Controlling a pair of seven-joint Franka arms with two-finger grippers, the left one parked.
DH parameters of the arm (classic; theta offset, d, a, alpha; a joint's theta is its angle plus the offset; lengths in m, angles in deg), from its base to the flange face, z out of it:
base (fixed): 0 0 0 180
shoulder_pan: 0 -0.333 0 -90
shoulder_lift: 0 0 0 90
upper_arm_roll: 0 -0.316 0.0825 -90
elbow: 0 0 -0.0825 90
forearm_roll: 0 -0.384 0 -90
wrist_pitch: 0 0 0.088 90
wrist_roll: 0 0.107 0 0
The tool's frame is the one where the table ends.
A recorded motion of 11 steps. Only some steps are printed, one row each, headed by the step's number.
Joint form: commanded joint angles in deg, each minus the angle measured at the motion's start. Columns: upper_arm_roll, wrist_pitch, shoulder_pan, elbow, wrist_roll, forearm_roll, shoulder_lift.
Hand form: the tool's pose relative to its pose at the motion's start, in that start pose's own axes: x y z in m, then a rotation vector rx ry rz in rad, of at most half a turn. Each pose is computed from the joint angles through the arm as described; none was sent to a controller.
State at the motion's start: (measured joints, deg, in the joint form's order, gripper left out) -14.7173 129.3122 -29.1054 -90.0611 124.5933 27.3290 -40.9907
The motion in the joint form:
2: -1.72 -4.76 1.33 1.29 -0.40 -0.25 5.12
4: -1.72 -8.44 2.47 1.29 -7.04 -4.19 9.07
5: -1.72 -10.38 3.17 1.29 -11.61 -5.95 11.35
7: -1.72 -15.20 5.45 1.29 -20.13 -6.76 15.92
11: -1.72 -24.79 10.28 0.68 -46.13 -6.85 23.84
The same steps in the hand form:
2: 0.0154 -0.0120 -0.0645 0.0349 0.0113 0.0223
4: 0.0378 -0.0142 -0.1023 0.0141 -0.0063 -0.0245
5: 0.0509 -0.0144 -0.1243 0.0094 -0.0142 -0.0703
7: 0.0897 -0.0134 -0.1646 -0.0020 0.0124 -0.1596
11: 0.1651 0.0030 -0.2251 -0.0718 0.0685 -0.5033

